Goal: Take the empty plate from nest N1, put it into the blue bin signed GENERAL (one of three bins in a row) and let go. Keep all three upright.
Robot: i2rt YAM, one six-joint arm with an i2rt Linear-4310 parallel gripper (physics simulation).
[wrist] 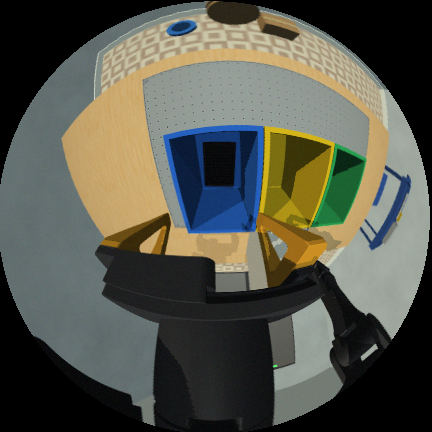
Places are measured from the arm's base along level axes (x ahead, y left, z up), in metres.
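Where they show: gripper, fingertip midpoint: (pixel 213 217).
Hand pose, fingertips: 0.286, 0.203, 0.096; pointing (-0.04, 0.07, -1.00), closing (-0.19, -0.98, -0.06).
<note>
Things, the pixels of their top centre, and the offset from my fingertips, as dx, dy, dz. "*": a spot on its surface instead. Level surfaces: height alone.
- black plate, top centre: (pixel 218 165) -0.007, +0.000, -0.229
- blue bin, surface spot: (pixel 213 129) * +0.084, -0.013, -0.066
- yellow bin, top centre: (pixel 297 188) -0.013, -0.134, -0.066
- green bin, top centre: (pixel 343 192) -0.025, -0.265, -0.066
- grey perforated board, surface height: dz -0.245
- wooden table, surface height: dz -0.258
The black plate (pixel 219 164) lies inside the blue bin (pixel 213 129), at its bottom, fully within the bin's walls. The blue bin stands upright, the leftmost of the three in a row. The yellow bin (pixel 300 180) beside it and the green bin (pixel 342 186) at the right also stand upright. My gripper (pixel 213 217) is open, with its two orange fingers wide apart above the near side of the blue bin and nothing between them. The sign GENERAL and nest N1 do not show in the wrist view.
A grey perforated board (pixel 230 92) lies on the wooden table (pixel 110 165), behind and around the bins. Beyond the table are a patterned rug (pixel 135 60), a blue round object (pixel 181 28) and a brown box (pixel 280 29). A blue cart (pixel 400 202) stands at the right.
</note>
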